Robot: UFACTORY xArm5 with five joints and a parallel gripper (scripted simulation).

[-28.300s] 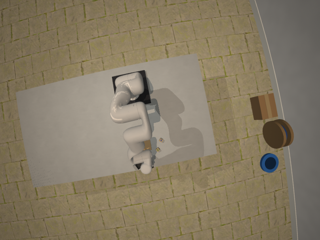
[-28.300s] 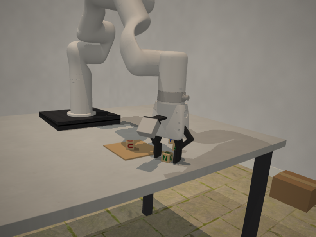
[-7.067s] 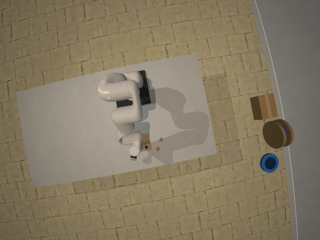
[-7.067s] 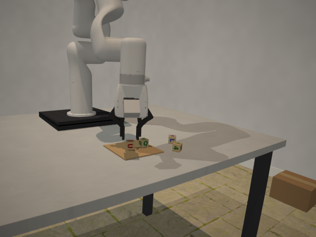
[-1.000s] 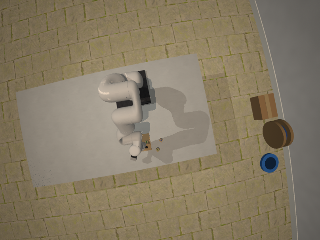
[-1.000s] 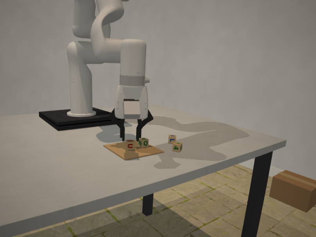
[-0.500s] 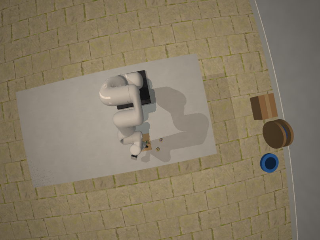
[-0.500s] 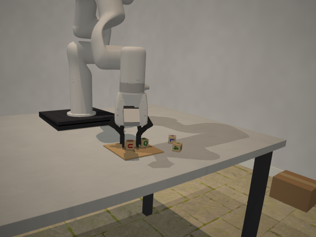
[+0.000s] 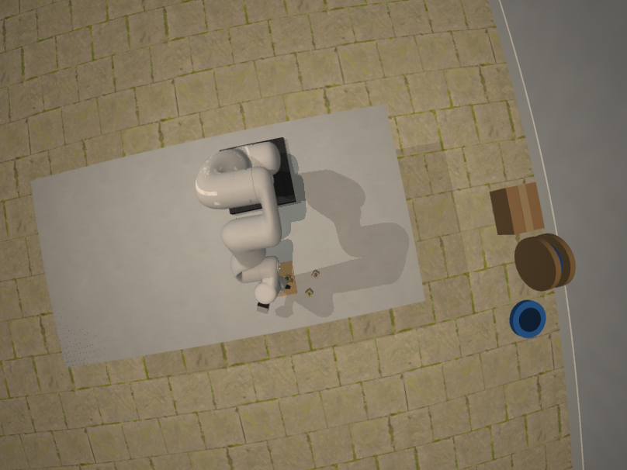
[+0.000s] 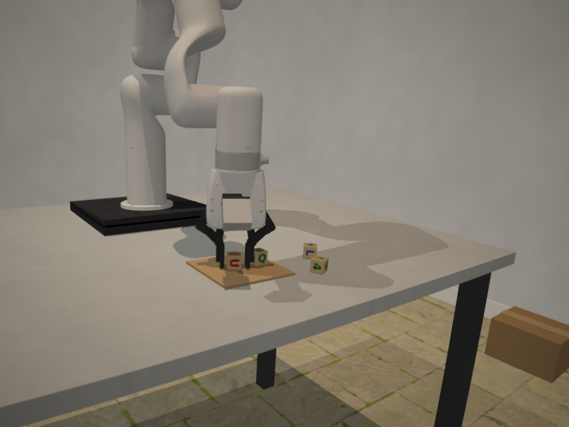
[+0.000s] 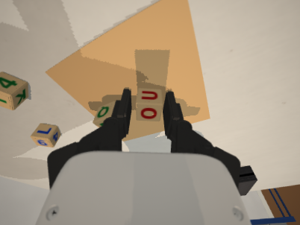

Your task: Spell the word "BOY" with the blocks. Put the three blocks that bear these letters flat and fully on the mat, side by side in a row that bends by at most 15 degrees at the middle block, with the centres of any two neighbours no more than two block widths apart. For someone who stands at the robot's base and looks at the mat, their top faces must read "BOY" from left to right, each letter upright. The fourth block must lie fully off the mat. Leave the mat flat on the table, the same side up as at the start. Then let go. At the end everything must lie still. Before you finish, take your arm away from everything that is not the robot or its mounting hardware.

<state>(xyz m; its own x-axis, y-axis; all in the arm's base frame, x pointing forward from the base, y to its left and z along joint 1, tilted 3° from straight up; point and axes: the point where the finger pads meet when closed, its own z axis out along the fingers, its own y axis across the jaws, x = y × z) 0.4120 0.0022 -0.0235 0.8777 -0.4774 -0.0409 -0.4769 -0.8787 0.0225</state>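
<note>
Right now the tan mat is 20 mm below my hand and 10 mm to the left of it.
</note>
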